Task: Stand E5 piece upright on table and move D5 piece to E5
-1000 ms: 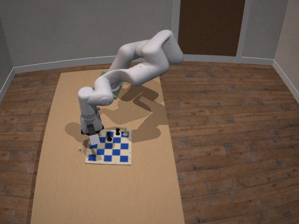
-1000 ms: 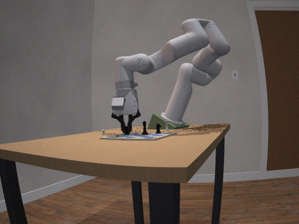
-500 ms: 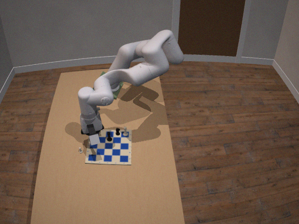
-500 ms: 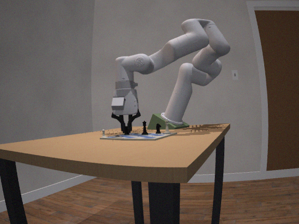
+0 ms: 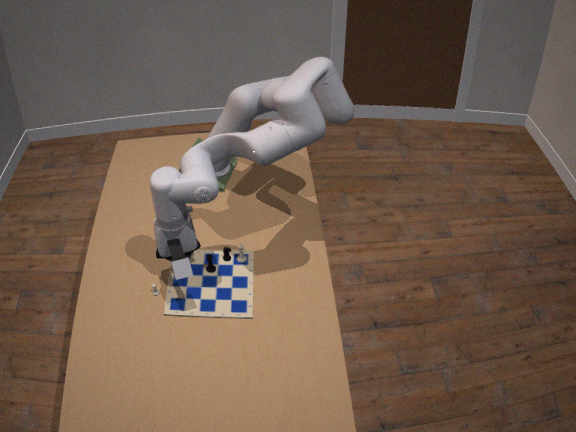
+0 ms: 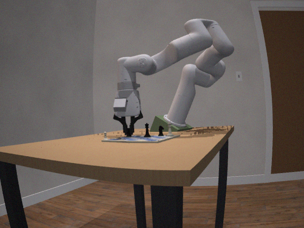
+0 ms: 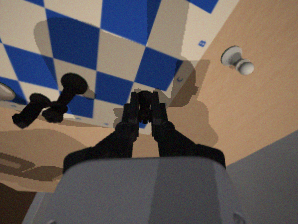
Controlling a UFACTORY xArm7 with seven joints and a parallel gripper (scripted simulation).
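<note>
Right now the chessboard is 8 cm to the left of my hand, 3 cm below it and 3 cm ahead of it. Round my hand: white pawn: 8 cm ahead, 6 cm to the right, 2 cm below; black knight: 11 cm to the left, 6 cm behind, 1 cm below; black pawn: 1 cm below.
</note>
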